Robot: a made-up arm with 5 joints.
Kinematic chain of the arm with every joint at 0, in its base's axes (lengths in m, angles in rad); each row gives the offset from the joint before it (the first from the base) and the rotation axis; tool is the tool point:
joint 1: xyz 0 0 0.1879 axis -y
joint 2: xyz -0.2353 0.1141 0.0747 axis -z
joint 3: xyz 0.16 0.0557 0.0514 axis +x
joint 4: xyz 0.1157 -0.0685 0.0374 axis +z
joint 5: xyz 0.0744 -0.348 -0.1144 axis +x
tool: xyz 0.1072 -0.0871 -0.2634
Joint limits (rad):
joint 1: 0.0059..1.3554
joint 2: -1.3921..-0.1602
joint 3: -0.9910..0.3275
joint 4: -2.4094..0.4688
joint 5: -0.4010..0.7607
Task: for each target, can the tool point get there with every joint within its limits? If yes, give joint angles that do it. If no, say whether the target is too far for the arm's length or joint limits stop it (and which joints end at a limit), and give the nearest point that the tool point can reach.
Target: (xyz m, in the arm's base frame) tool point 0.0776 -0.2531 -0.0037
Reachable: yes | joints 0.5387 -0.3909 -0.0333 -0.9359 0.0714
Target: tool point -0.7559 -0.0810 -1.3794
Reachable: no: too far | nearest point -0.2780 0.0618 -0.3886 | short by 1.109 m
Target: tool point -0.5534 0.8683 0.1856
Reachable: no: joint limits stop it (at a limit: joint 1, joint 2, joint 3, joint 4, joint 5) | nearest point -0.5009 0.4172 0.1067 | short by 0.461 m
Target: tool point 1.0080 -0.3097 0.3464
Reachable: no: joint limits stop it (at a limit: joint 1, joint 4, joint 5) | nearest point 0.5530 -0.1547 0.3347 | short by 0.481 m
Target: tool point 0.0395 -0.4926 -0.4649
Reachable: no: joint limits stop it (at a limit: joint 1, joint 2, joint 5) | nearest point -0.0024 -0.2631 -0.2054 | short by 0.349 m
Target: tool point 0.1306 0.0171 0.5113
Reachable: yes | joints 0.6335 -1.2292 -0.7210 -0.8421 0.0743
